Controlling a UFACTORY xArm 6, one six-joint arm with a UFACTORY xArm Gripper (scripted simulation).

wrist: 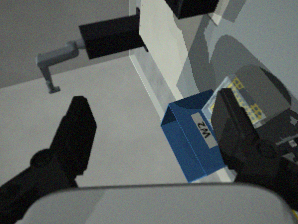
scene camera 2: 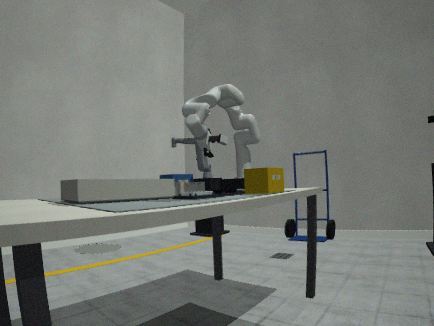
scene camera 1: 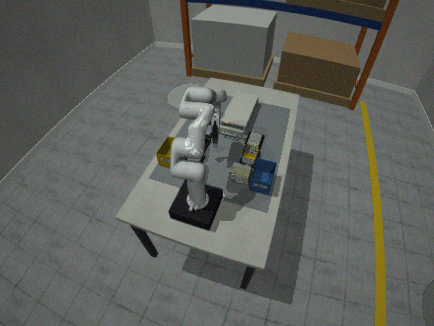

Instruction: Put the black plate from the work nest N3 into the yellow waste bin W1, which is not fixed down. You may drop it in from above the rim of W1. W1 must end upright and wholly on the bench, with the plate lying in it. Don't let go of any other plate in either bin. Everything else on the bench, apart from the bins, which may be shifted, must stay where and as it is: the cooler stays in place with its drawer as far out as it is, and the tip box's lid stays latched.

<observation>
I see my gripper [wrist: 152,107], a yellow waste bin W1 [scene camera 2: 257,180] and a grey cooler [scene camera 2: 78,190].
The grey cooler shows as well in scene camera 1 [scene camera 1: 242,106]. The wrist view does not show the yellow waste bin W1: it is out of frame. The wrist view does not show the grey cooler: it is out of frame.
</observation>
